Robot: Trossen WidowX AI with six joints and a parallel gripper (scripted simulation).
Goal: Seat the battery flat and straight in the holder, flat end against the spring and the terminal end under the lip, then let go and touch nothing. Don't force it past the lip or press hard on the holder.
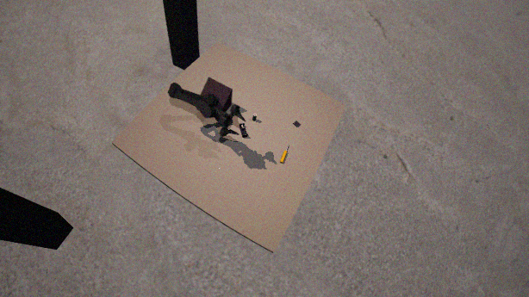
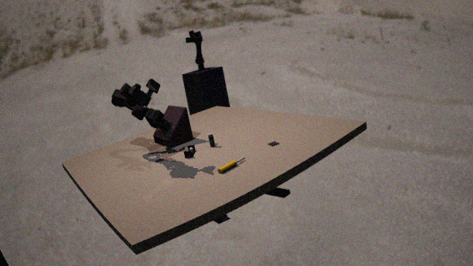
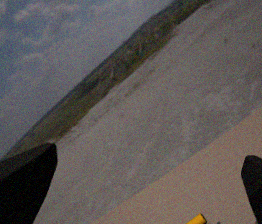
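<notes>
My gripper tip is now 50 mm past the battery, 290 mm to the right of it and 290 mm above it. The rest, counted from my gripper tip: screwdriver 260 mm ahead, 170 mm to the left, 310 mm below.
</notes>
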